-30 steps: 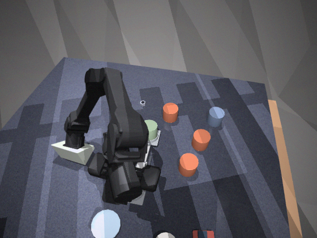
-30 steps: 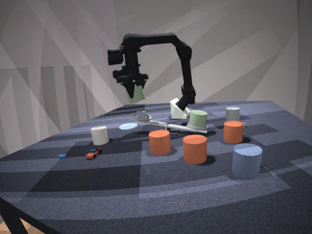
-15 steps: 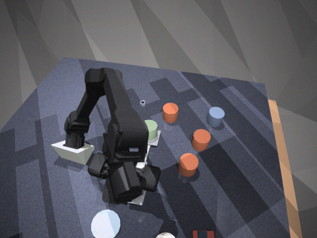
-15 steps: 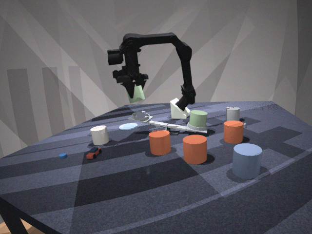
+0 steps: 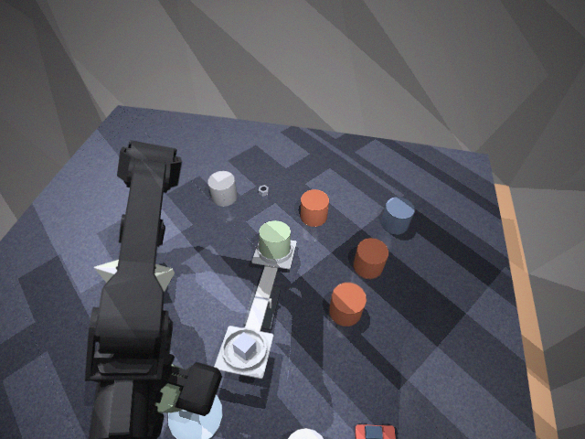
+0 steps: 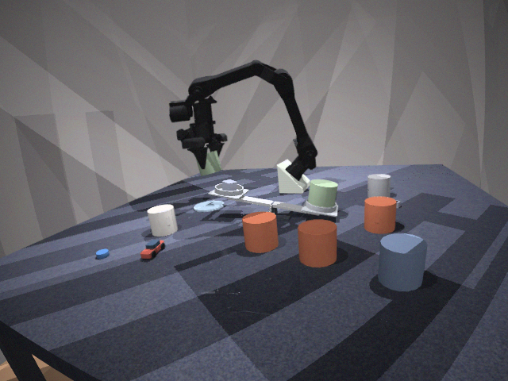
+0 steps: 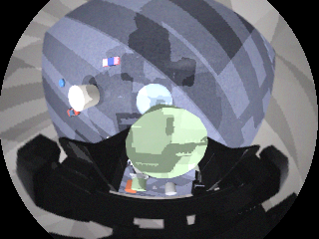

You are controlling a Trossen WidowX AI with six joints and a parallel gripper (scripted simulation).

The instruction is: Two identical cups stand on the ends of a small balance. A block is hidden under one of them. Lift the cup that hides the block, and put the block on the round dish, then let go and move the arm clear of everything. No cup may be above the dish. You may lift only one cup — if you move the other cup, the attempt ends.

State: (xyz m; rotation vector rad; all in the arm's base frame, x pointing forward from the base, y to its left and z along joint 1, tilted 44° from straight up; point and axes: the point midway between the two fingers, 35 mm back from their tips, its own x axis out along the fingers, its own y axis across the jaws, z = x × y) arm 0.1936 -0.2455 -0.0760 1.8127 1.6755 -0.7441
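Right now the pale block is 110 mm to the left of my gripper tip, 90 mm ahead of it and 40 mm below it. Round my gripper tip: pale blue round dish (130 mm below, 20 mm ahead, 10 mm to the right); red toy car (350 mm ahead, 120 mm below, 30 mm to the left); white cylinder (240 mm ahead, 90 mm below, 20 mm to the right).
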